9 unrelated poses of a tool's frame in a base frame.
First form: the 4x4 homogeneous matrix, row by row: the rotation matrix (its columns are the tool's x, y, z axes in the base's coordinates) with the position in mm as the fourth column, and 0 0 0 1 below. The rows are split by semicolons.
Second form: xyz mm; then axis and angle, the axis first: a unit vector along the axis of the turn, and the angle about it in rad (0 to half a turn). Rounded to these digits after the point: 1 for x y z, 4 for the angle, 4 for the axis.
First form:
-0.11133 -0.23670 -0.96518 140.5; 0.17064 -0.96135 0.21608 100.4; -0.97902 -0.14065 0.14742 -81.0; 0 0 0 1
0.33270 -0.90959 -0.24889 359.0; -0.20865 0.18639 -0.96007 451.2; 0.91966 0.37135 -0.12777 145.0; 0 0 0 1
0.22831 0.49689 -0.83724 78.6; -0.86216 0.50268 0.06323 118.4; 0.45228 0.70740 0.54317 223.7; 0 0 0 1
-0.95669 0.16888 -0.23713 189.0; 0.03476 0.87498 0.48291 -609.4; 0.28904 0.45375 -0.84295 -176.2; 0 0 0 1
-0.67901 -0.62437 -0.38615 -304.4; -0.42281 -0.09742 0.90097 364.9; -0.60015 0.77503 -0.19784 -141.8; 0 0 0 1
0.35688 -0.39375 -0.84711 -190.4; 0.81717 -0.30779 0.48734 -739.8; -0.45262 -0.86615 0.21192 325.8; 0 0 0 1
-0.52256 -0.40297 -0.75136 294.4; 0.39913 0.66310 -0.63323 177.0; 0.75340 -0.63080 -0.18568 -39.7; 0 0 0 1
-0.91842 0.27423 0.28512 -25.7; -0.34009 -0.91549 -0.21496 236.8; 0.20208 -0.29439 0.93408 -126.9; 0 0 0 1
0.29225 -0.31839 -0.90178 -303.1; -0.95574 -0.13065 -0.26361 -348.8; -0.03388 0.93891 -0.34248 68.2; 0 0 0 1
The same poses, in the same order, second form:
140.5 100.4 -81.0 -0.6586 0.0256 0.7521 2.8673
359.0 451.2 145.0 0.6989 -0.6134 0.3679 1.8800
78.6 118.4 223.7 0.3252 -0.6509 -0.6860 1.4333
189.0 -609.4 -176.2 -0.0536 -0.9676 -0.2466 2.8662
-304.4 364.9 -141.8 -0.3938 0.6691 0.6302 2.9810
-190.4 -739.8 325.8 -0.7283 -0.2123 0.6516 1.9493
294.4 177.0 -39.7 0.0014 -0.8825 0.4704 2.1207
-25.7 236.8 -126.9 -0.1271 0.1329 -0.9830 2.8238
-303.1 -348.8 68.2 0.7450 -0.5377 -0.3948 2.2024

